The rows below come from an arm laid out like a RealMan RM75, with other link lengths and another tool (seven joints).
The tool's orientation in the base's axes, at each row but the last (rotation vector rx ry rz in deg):
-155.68, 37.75, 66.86
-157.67, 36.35, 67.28
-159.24, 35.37, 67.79
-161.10, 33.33, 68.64
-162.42, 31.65, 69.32
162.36, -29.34, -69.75
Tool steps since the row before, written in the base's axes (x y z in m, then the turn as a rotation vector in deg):
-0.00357, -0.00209, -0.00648, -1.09, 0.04, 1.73
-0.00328, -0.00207, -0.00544, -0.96, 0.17, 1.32
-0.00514, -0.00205, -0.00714, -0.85, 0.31, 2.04
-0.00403, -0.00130, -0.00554, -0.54, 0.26, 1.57
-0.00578, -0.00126, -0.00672, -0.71, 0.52, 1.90
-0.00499, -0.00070, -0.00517, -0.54, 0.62, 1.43
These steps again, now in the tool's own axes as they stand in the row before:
0.00317, 0.00299, 0.00634, -1.91, 0.55, -0.47
0.00252, 0.00275, 0.00554, -1.59, 0.34, -0.24
0.00250, 0.00313, 0.00810, -2.07, 0.25, -0.79
0.00176, 0.00197, 0.00645, -1.53, 0.13, -0.69
0.00142, 0.00220, 0.00856, -1.95, -0.02, -0.76
0.00064, 0.00138, 0.00706, -1.54, -0.23, -0.54

